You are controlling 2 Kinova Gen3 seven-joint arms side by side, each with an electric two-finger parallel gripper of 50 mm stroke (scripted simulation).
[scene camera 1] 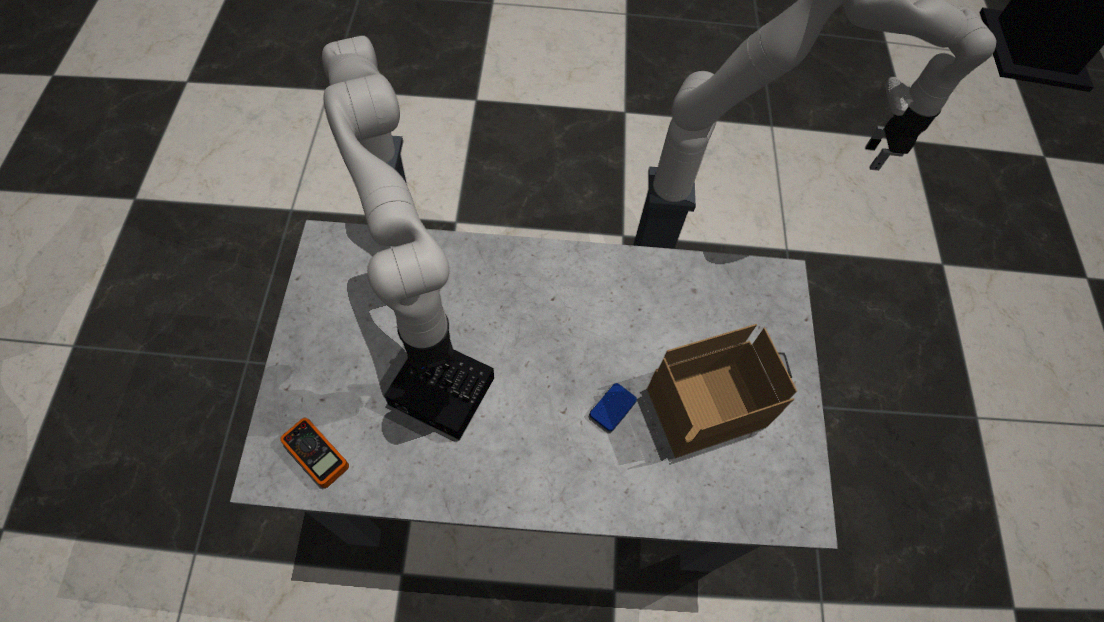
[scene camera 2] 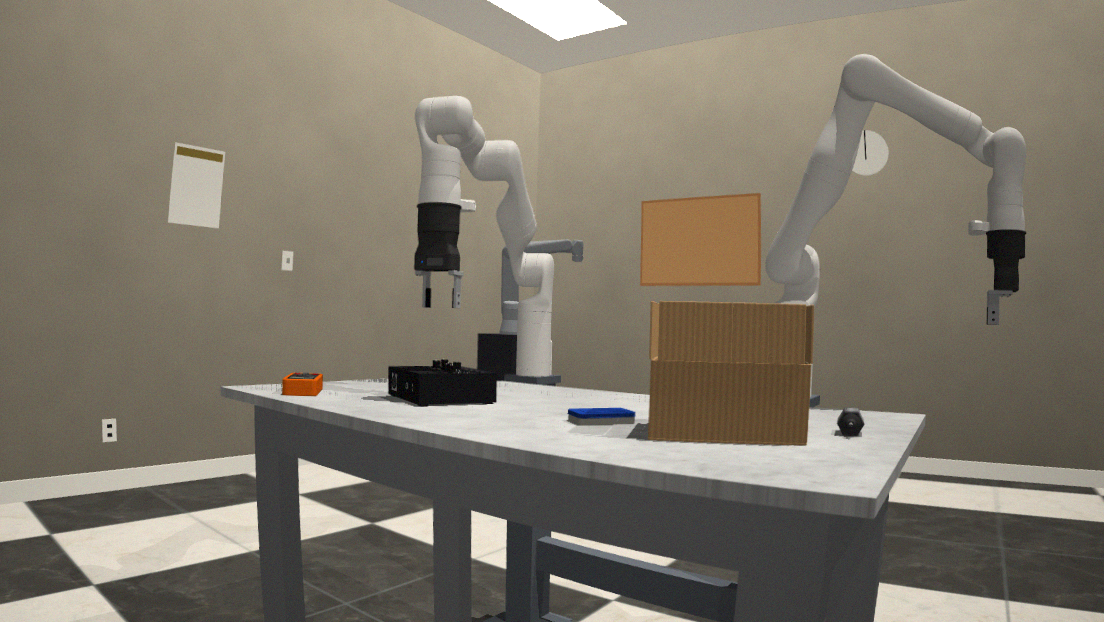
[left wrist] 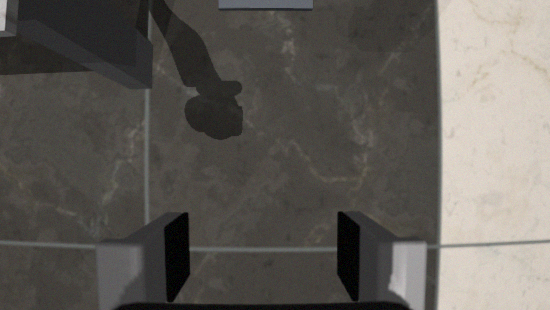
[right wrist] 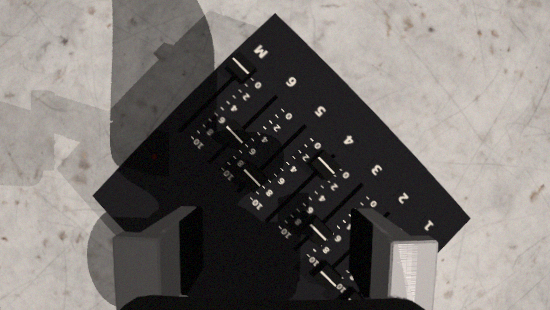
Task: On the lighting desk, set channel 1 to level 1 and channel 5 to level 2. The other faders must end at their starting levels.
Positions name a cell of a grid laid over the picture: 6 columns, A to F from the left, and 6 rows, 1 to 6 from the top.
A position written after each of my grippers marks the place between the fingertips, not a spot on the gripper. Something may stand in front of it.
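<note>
I can see my left gripper (scene camera 2: F4), which scene camera 1 gives me as well (scene camera 1: E2), and so does the left wrist view (left wrist: C5). My right gripper (scene camera 2: C3) appears too, both in scene camera 1 (scene camera 1: C4) and in the right wrist view (right wrist: D5). Then there is a cardboard box (scene camera 2: D4), and in scene camera 1 I find the box (scene camera 1: D4) again. A blue block (scene camera 1: D4) is also there for me to see. In the left wrist view the block is out of frame, and in the right wrist view it is out of frame.
</note>
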